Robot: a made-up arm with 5 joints.
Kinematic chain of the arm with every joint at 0, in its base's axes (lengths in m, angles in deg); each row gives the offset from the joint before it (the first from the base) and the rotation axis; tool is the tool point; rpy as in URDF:
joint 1: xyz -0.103 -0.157 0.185 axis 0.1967 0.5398 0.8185
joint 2: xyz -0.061 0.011 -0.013 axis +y
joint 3: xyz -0.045 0.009 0.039 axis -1 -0.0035 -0.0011
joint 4: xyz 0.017 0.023 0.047 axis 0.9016 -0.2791 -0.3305
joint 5: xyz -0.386 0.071 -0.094 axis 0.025 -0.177 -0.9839
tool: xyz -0.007 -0.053 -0.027 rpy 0 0 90
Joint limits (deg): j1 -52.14..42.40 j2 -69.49..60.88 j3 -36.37..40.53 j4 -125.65..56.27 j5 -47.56..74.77
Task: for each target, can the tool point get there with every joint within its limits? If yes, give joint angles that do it. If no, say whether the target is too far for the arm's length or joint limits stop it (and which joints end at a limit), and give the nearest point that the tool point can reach.
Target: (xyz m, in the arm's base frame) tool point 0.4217 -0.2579 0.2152
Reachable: no: joint limits stop it (at a limit: joint 1, joint 2, joint 4) | nearest point 0.2157 -0.2970 0.4541 | short by 0.318 m
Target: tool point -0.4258 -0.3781 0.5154
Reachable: yes | joints 17.21 25.49 -7.99 -54.11 43.34
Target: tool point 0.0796 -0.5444 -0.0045
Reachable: no: joint limits stop it (at a limit: joint 1, joint 2, joint 3, joint 5) | nearest point 0.0577 -0.1834 -0.1843 | short by 0.404 m
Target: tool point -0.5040 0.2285 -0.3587
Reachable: no: too far | nearest point -0.4111 0.1431 -0.2298 | short by 0.180 m
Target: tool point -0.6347 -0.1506 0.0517
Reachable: yes | joints -1.53 -48.06 29.58 -76.80 25.17
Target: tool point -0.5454 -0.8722 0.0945
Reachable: no: too far | nearest point -0.4243 -0.6299 0.1319 | short by 0.273 m
